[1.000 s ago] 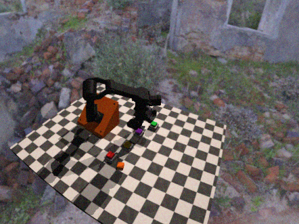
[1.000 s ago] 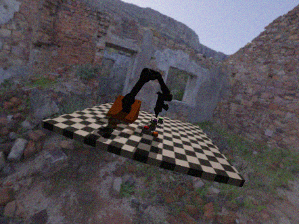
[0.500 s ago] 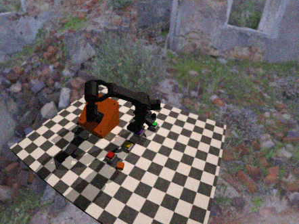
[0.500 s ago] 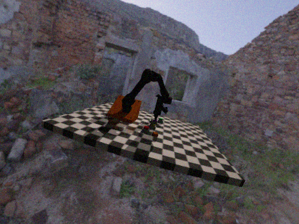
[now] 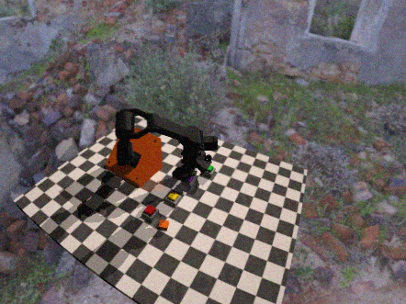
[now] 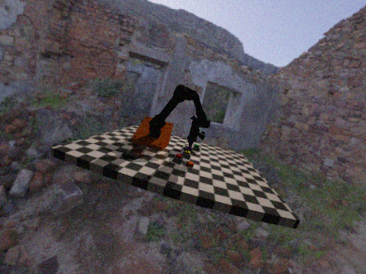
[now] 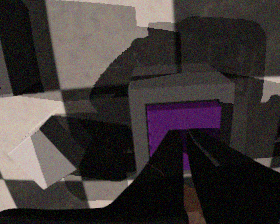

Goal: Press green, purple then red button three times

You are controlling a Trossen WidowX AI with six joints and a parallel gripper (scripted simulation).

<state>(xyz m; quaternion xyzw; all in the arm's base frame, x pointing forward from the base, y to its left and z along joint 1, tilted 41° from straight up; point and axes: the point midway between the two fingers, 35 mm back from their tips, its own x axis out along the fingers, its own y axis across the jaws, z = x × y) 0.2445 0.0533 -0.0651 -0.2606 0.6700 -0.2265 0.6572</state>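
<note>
Now: the purple button cap 1 cm below my gripper tip. The rest, counted from my gripper tip: green button cap (4 cm ahead, 11 cm to the left); then red button cap (3 cm behind, 23 cm to the right); then yellow button cap (12 cm to the right).
</note>
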